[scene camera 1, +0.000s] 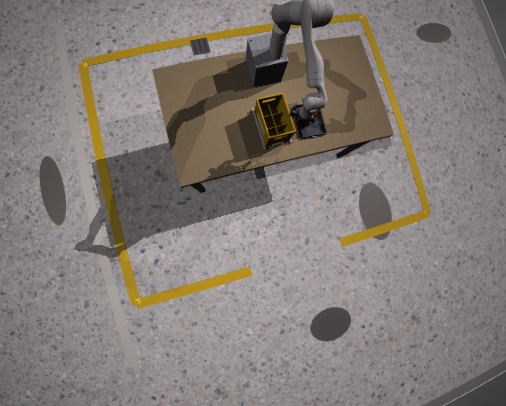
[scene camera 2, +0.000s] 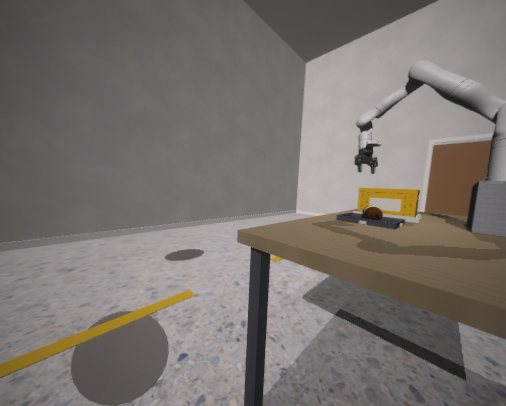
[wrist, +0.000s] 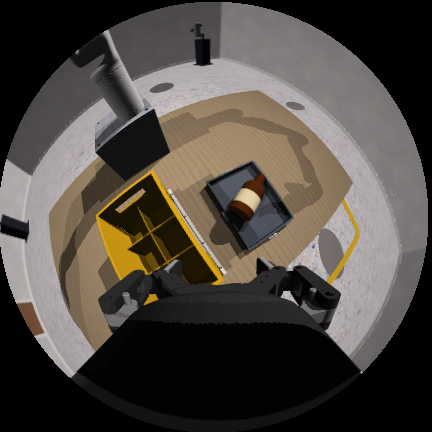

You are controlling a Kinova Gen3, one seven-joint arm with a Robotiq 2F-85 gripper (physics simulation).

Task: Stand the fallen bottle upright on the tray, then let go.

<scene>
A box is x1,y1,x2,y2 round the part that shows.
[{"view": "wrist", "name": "my gripper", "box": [76,257,360,419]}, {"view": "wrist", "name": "brown bottle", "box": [228,173,264,220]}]
</scene>
